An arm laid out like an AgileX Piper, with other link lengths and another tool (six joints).
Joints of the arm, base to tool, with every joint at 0 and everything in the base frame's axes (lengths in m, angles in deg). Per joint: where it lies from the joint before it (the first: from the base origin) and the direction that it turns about. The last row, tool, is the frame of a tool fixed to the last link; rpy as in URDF.
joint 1: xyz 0.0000 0.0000 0.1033 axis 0 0 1
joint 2: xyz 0.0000 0.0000 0.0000 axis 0 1 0
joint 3: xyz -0.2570 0.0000 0.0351 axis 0 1 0
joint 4: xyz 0.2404 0.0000 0.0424 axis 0.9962 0 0.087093
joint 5: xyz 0.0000 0.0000 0.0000 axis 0 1 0
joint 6: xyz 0.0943 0.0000 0.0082 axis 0.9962 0 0.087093
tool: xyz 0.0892 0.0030 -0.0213 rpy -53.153 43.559 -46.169
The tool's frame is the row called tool.
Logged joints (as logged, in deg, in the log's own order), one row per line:
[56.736, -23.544, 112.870, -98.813, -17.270, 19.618]
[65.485, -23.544, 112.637, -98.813, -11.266, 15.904]
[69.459, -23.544, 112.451, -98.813, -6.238, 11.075]
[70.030, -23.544, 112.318, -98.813, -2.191, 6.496]
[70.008, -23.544, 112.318, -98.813, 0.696, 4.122]
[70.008, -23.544, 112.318, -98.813, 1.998, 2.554]
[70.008, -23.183, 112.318, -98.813, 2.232, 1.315]
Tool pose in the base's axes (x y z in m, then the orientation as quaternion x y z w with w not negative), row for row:
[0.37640, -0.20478, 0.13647, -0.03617, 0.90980, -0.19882, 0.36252]
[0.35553, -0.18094, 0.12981, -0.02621, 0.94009, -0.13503, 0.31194]
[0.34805, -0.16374, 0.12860, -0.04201, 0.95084, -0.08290, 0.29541]
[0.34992, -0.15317, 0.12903, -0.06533, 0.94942, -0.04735, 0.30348]
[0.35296, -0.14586, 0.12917, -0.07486, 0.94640, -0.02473, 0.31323]
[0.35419, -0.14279, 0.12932, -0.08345, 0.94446, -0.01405, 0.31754]
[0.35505, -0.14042, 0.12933, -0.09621, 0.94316, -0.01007, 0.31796]
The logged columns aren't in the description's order. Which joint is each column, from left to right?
Columns, left to right: joint 5, joint 1, joint 2, joint 3, joint 4, joint 6.
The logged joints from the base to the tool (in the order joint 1, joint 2, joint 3, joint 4, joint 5, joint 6), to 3 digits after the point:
[-23.544, 112.870, -98.813, -17.270, 56.736, 19.618]
[-23.544, 112.637, -98.813, -11.266, 65.485, 15.904]
[-23.544, 112.451, -98.813, -6.238, 69.459, 11.075]
[-23.544, 112.318, -98.813, -2.191, 70.030, 6.496]
[-23.544, 112.318, -98.813, 0.696, 70.008, 4.122]
[-23.544, 112.318, -98.813, 1.998, 70.008, 2.554]
[-23.183, 112.318, -98.813, 2.232, 70.008, 1.315]

